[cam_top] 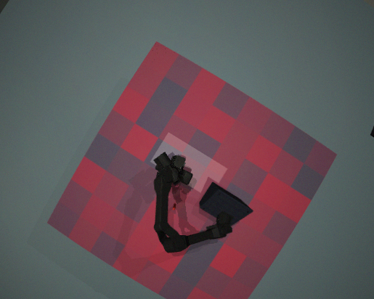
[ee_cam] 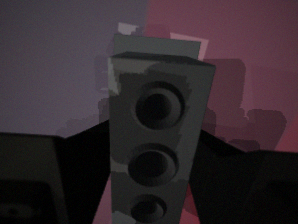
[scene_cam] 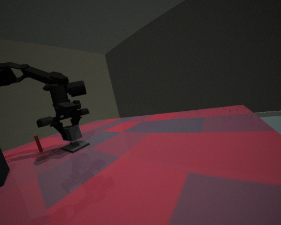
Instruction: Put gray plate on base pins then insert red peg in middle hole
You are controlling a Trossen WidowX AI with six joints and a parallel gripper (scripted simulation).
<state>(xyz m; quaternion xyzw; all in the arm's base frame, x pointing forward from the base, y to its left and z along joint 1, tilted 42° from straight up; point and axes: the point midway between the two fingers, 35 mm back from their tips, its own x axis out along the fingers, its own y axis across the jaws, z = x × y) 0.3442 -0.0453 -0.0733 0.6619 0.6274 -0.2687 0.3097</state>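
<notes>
My gripper tip is 3 cm below the gray plate. Round my gripper tip: red peg: 18 cm to the left, 9 cm behind; dark base: 4 cm below.
</notes>
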